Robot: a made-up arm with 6 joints.
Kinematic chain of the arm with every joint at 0, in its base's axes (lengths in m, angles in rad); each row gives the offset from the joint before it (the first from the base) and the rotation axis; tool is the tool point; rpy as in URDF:
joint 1: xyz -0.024 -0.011 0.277 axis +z
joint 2: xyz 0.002 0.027 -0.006 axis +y
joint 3: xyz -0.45 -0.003 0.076 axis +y
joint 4: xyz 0.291 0.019 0.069 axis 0.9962 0 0.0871
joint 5: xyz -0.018 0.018 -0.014 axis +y
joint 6: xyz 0.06 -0.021 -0.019 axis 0.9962 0 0.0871
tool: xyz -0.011 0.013 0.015 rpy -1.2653 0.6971 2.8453
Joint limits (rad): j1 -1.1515..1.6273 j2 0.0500..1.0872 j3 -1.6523..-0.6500 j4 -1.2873..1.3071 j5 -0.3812..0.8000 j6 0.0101..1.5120
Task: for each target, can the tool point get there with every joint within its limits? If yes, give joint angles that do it. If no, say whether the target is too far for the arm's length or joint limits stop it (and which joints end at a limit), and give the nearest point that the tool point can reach.
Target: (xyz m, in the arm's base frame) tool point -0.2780 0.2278 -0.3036
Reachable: no: joint limits stop it (at a limit: joint 2, joint 3, joint 5, joint 6) | nearest point -0.1740 0.1300 0.5511 | short by 0.867 m
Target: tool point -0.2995 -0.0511 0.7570
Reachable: yes | joints 0.2595 0.2595 -1.2196 0.2824 -0.1966 1.2704
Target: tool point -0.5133 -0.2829 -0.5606
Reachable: no: too far | nearest point -0.2050 -0.1116 0.5514 | short by 1.167 m
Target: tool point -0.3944 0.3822 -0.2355
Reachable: no: joint limits stop it (at a limit: joint 2, joint 3, joint 5, joint 6) | nearest point -0.1671 0.1409 0.5520 | short by 0.854 m
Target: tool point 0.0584 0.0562 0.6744
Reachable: yes | joints 0.5094 0.9193 -0.8028 -0.5167 0.5879 0.7425
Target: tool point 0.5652 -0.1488 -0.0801
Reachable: no: joint limits stop it (at a limit: joint 2, joint 3, joint 6) | nearest point 0.1381 -0.0489 0.5956 | short by 0.806 m
